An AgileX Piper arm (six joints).
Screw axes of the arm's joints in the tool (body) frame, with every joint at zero. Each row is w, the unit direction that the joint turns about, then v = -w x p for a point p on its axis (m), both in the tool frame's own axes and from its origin. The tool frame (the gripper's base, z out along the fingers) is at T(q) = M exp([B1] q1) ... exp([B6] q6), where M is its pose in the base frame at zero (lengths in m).
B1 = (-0.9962, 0, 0.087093, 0, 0.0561, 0)
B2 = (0, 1, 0, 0.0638, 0, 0.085)
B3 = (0, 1, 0, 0.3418, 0, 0.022)
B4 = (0, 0, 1, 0, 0, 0)
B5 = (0, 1, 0, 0.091, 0, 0)
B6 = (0, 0, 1, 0, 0, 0)
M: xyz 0.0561 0 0.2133 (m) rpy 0 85.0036 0 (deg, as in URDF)
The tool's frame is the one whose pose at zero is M.
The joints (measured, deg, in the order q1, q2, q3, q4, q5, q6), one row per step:
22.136 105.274 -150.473 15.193 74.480 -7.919
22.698 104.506 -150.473 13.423 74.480 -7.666
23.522 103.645 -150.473 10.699 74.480 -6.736
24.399 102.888 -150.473 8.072 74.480 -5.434
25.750 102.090 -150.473 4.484 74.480 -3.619
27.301 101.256 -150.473 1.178 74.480 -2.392
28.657 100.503 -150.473 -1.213 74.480 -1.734
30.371 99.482 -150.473 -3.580 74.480 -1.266
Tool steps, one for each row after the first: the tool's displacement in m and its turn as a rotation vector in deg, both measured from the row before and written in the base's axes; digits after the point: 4 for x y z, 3 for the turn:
-0.0054 -0.0015 0.0040 -0.561 -0.997 -0.903
-0.0059 -0.0018 0.0044 -0.526 -0.957 -1.657
-0.0055 -0.0014 0.0039 -0.158 -0.675 -1.682
-0.0063 -0.0007 0.0040 -0.177 -0.753 -2.173
-0.0073 0.0001 0.0044 -0.375 -1.054 -1.549
-0.0070 0.0003 0.0040 -0.324 -1.025 -0.817
-0.0098 0.0005 0.0054 -0.270 -1.348 -0.388

